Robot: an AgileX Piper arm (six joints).
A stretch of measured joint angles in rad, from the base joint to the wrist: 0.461 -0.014 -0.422 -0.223 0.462 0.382; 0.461 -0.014 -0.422 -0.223 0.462 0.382; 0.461 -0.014 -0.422 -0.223 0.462 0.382; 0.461 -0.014 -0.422 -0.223 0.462 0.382; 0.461 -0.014 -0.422 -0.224 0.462 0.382; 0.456 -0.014 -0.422 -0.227 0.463 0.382; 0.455 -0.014 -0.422 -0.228 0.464 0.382; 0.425 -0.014 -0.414 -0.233 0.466 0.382; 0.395 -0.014 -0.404 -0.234 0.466 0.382; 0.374 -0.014 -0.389 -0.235 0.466 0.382; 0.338 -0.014 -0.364 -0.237 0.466 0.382; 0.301 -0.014 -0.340 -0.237 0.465 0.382
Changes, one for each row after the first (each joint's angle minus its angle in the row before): 0.000 0.000 0.000 0.000 0.000 0.000; 0.000 0.000 0.000 0.000 0.000 0.000; 0.000 0.000 0.000 0.000 0.000 0.000; 0.000 0.000 0.000 -0.001 0.000 0.000; -0.005 0.000 0.000 -0.003 0.001 0.000; -0.001 0.000 0.000 -0.001 0.001 0.000; -0.030 0.000 0.008 -0.005 0.002 0.000; -0.030 0.000 0.010 -0.001 0.000 0.000; -0.021 0.000 0.015 -0.001 0.000 0.000; -0.036 0.000 0.025 -0.002 0.000 0.000; -0.037 0.000 0.024 0.000 -0.001 0.000
